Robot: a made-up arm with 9 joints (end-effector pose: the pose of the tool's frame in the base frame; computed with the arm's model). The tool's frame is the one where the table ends.
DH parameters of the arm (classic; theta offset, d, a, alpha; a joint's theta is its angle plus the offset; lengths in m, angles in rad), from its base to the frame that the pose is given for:
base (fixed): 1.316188 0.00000 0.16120 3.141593
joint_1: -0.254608 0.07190 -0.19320 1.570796
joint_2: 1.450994 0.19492 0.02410 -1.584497
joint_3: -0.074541 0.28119 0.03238 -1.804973
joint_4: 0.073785 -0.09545 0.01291 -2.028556
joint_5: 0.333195 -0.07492 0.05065 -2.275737
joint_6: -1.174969 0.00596 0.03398 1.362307
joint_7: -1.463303 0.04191 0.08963 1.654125
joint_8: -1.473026 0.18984 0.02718 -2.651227
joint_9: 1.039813 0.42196 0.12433 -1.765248
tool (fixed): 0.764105 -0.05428 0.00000 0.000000
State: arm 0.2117 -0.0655 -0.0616 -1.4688 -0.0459 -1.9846 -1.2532 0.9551 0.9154
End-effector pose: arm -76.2 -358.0 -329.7 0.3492 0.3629 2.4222
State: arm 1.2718 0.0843 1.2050 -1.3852 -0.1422 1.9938 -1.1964 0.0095 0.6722
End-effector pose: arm -467.0 -69.7 -227.2 -0.5112 -2.2113 -0.0727
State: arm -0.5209 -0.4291 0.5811 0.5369 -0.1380 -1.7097 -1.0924 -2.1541 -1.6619
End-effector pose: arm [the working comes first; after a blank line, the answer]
Working (the frame after each row of the table, in the pose's form):
after base (fixed): 40.6 156.0 0.0 -2.4855 -1.9214 0.0000
after joint_1: 136.7 -11.6 -71.9 -0.9160 -1.5817 1.5817
after joint_2: -38.6 -97.7 -92.5 1.0854 1.8908 -0.5996
after joint_3: 90.3 -283.0 -263.2 0.0151 1.0510 0.8923
after joint_4: 15.7 -308.4 -318.6 -1.0848 -0.7092 1.7799
after joint_5: 68.6 -266.4 -378.7 1.4620 2.1455 -0.2675
after joint_6: 71.7 -298.9 -367.7 -1.5113 0.8173 -1.5513
after joint_7: 105.3 -206.5 -356.4 -2.0693 -2.2667 -0.0855
after joint_8: 117.2 -212.3 -547.7 0.5229 -0.1871 -0.9902
after joint_9: -43.0 -469.5 -228.8 -0.7863 1.2378 -1.0433

-96.2 -466.0 -238.8 -0.2554 1.3732 -0.4148
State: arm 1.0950 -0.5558 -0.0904 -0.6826 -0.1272 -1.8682 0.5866 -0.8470 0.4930
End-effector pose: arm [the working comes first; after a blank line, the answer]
Working (the frame after each row of the table, in the pose's form):
after base (fixed): 40.6 156.0 0.0 -2.4855 -1.9214 0.0000
after joint_1: -131.1 67.5 -71.9 -1.5384 -0.3730 0.3731
after joint_2: -207.0 247.7 -90.7 2.5757 0.6336 -1.2333
after joint_3: -385.0 157.6 -291.5 1.0454 1.1345 -0.0871
after joint_4: -450.5 226.5 -307.1 -0.9553 1.2649 0.9297
after joint_5: -481.3 161.2 -361.6 1.9644 0.5173 -2.1653
after joint_6: -484.0 158.6 -327.3 1.3805 -1.0808 1.2601
after joint_7: -404.8 128.0 -276.6 -2.8400 -0.2608 -0.8929
after joint_8: -319.3 182.5 -439.4 -0.4221 0.0929 2.3908
after joint_9: -520.2 167.5 -48.3 -0.6351 1.6095 -1.7961

-559.2 204.5 -55.6 0.0097 1.5570 -1.2188
